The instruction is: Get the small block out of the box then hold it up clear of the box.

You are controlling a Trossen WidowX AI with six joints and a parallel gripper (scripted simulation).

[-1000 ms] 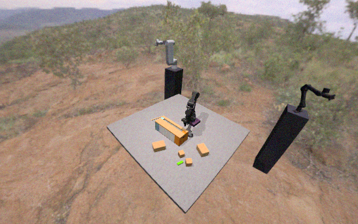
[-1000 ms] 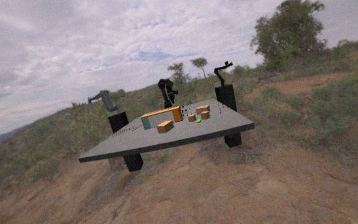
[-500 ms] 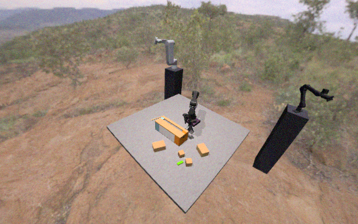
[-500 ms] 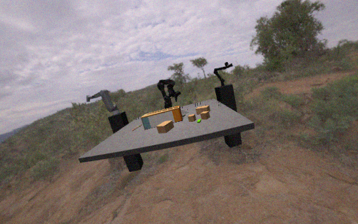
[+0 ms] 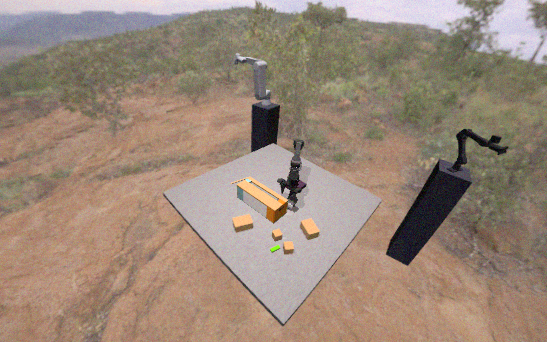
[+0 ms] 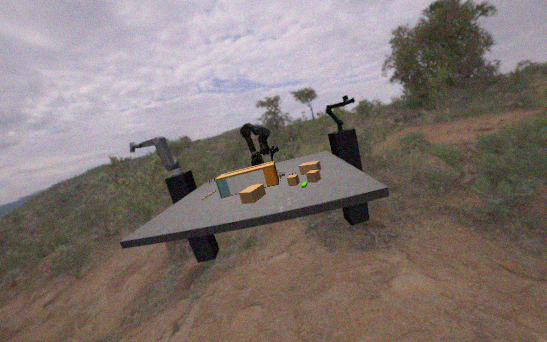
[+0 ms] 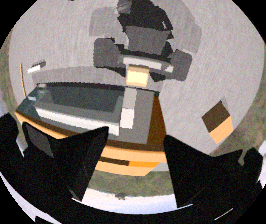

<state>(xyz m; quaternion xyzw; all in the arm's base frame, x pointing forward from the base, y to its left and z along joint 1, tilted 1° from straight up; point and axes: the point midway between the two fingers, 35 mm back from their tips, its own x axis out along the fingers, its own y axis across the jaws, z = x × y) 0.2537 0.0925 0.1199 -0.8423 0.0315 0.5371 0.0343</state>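
The tan block lies 11 cm below my gripper tip and 2 cm behind it. Round my gripper tip: thin stick: 48 cm to the right, 12 cm below, 4 cm behind.
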